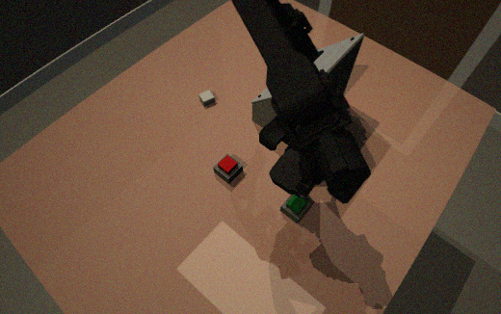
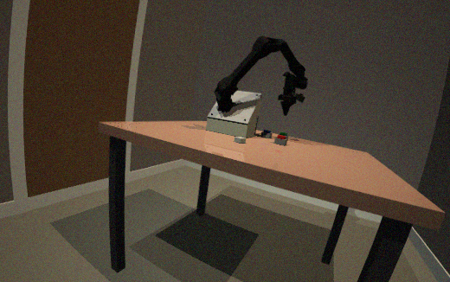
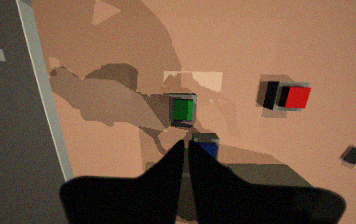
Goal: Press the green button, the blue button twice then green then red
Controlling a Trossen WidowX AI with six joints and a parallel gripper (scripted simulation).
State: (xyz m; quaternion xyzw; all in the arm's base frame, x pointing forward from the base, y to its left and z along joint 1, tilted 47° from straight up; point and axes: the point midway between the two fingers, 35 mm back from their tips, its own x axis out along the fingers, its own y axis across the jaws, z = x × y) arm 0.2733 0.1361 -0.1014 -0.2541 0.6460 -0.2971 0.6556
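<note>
Now: gripper tip 1 cm short of the green button and 10 cm above it. Round my gripper tip: small white block: 10 cm behind, 36 cm to the right, 12 cm below; red button: 3 cm ahead, 17 cm to the right, 10 cm below; blue button: 7 cm behind, 4 cm to the right, 10 cm below.
</note>
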